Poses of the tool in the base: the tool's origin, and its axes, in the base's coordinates. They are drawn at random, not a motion.
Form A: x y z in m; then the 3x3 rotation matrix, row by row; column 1 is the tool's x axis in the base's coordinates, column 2 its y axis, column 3 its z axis. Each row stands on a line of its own.
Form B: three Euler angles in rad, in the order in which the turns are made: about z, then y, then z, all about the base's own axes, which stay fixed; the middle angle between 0 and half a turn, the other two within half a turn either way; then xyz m. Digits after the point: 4 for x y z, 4 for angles. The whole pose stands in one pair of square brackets.
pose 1, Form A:
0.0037, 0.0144, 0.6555
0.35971, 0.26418, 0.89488
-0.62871, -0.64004, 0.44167
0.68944, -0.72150, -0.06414
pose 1, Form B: [-2.3335, 1.6350, 0.4585, 0.0037, 0.0144, 0.6555]
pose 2, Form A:
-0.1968, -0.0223, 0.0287
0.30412, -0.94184, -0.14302
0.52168, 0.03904, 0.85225
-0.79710, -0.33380, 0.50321
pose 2, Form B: [-0.3966, 1.0435, 1.7371, -0.1968, -0.0223, 0.0287]
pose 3, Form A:
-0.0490, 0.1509, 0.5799
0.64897, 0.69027, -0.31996
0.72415, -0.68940, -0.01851
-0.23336, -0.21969, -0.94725
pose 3, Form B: [-0.7552, 2.8153, -3.0838, -0.0490, 0.1509, 0.5799]
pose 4, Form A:
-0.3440, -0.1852, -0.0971
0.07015, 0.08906, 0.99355
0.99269, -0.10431, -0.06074
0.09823, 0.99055, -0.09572
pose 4, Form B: [1.6696, 1.6667, -0.0611, -0.3440, -0.1852, -0.0971]
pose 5, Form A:
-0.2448, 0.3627, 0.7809
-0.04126, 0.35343, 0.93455
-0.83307, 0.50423, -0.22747
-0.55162, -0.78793, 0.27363
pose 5, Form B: [-0.9600, 1.2936, -0.2388, -0.2448, 0.3627, 0.7809]
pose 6, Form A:
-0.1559, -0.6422, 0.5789
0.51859, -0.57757, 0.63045
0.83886, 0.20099, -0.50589
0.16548, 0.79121, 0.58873
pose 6, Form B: [1.7770, 0.9413, -0.6762, -0.1559, -0.6422, 0.5789]
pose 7, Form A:
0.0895, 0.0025, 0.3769
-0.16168, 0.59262, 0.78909
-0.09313, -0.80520, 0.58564
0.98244, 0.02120, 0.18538
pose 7, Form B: [3.1200, 1.3843, 0.6385, 0.0895, 0.0025, 0.3769]
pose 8, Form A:
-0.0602, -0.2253, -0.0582
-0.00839, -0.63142, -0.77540
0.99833, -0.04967, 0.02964
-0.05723, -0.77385, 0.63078
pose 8, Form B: [-1.4970, 0.8882, 3.1034, -0.0602, -0.2253, -0.0582]
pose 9, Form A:
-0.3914, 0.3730, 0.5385
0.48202, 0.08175, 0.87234
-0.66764, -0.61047, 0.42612
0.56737, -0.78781, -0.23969
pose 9, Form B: [-2.1949, 1.8128, 0.4544, -0.3914, 0.3730, 0.5385]
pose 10, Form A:
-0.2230, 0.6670, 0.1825
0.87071, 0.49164, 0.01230
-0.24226, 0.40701, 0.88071
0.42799, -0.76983, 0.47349
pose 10, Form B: [-2.0782, 1.0775, 1.5568, -0.2230, 0.6670, 0.1825]
